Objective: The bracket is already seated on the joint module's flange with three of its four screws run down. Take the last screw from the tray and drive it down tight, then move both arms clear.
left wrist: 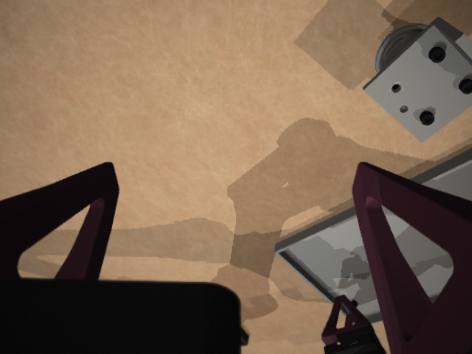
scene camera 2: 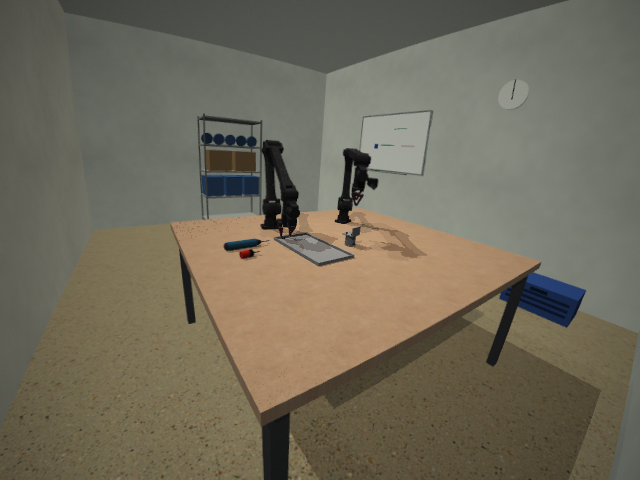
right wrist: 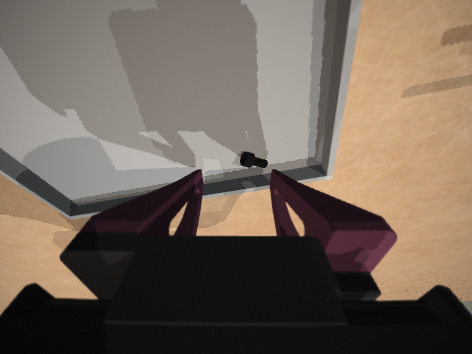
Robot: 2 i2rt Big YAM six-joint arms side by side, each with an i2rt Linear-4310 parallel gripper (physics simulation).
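Pixels of known places: left gripper, fingertip midpoint: (left wrist: 235, 175) (scene camera 2: 355, 202); right gripper, fingertip midpoint: (left wrist: 345, 305) (scene camera 2: 285, 236) (right wrist: 236, 177); left arm's base, link origin: (scene camera 2: 342, 221); right arm's base, link origin: (scene camera 2: 270, 227).
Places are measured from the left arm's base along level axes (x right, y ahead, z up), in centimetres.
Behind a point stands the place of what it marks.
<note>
A black screw (right wrist: 253, 160) @(y -3.4, x 65.8, z 1.3 cm) lies on its side in the tray (scene camera 2: 336, 259) @(y 35.2, x 74.3, z 1.2 cm) (right wrist: 342, 90) @(y -1.8, x 71.5, z 1.6 cm) (left wrist: 320, 225) @(y 7.2, x 51.7, z 0.6 cm), near a short wall. My right gripper (right wrist: 236, 177) @(y -4.0, x 64.1, z 1.4 cm) (scene camera 2: 287, 235) @(y -4.0, x 64.1, z 1.4 cm) is part open and empty at that wall, the screw just beyond its fingertips in the right wrist view, toward the right finger. The bracket (left wrist: 415, 95) @(y 27.6, x 46.4, z 6.6 cm) (scene camera 2: 356, 231) @(y 32.2, x 47.5, z 8.7 cm) sits on the joint module (scene camera 2: 350, 240) @(y 30.0, x 49.4, z 3.4 cm) (left wrist: 395, 47) @(y 29.3, x 44.0, z 2.8 cm). Three black screw heads show in its face, and one corner hole (left wrist: 396, 88) @(y 27.2, x 45.0, z 6.0 cm) is open. My left gripper (left wrist: 235, 175) @(y 24.8, x 35.5, z 22.2 cm) (scene camera 2: 357, 202) @(y 24.8, x 35.5, z 22.2 cm) is wide open and empty, raised above the table.
A blue driver (scene camera 2: 241, 244) @(y -8.6, x 92.5, z 2.7 cm) and a red driver (scene camera 2: 246, 253) @(y 2.0, x 99.0, z 2.6 cm) lie on the table (scene camera 2: 361, 310) @(y 61.7, x 105.4, z 0.0 cm), left of the tray in the scene view. The joint module stands right of the tray. A shelf rack (scene camera 2: 261, 170) and a whiteboard (scene camera 2: 395, 155) are behind the arms.
</note>
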